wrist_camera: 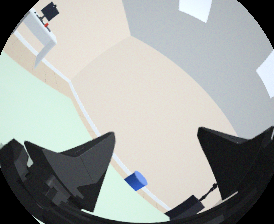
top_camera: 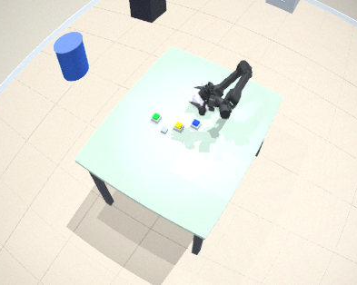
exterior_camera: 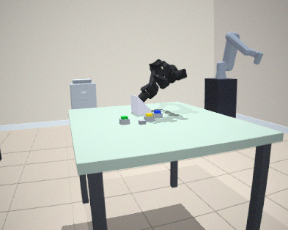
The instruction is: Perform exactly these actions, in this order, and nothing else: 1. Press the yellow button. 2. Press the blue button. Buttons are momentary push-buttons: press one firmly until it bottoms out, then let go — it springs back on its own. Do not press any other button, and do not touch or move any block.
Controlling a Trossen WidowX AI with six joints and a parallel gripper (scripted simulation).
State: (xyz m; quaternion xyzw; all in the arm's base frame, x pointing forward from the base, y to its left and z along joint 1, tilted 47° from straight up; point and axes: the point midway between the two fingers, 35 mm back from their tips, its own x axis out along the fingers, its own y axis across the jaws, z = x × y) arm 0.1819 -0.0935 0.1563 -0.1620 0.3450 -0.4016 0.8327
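My gripper tip is now 6 cm short of the yellow button, 4 cm to the left of it and 25 cm above it. Round my gripper tip: blue button: 3 cm to the left, 25 cm below; small grey block: 12 cm ahead, 10 cm to the right, 27 cm below; green button: 8 cm ahead, 19 cm to the right, 25 cm below.
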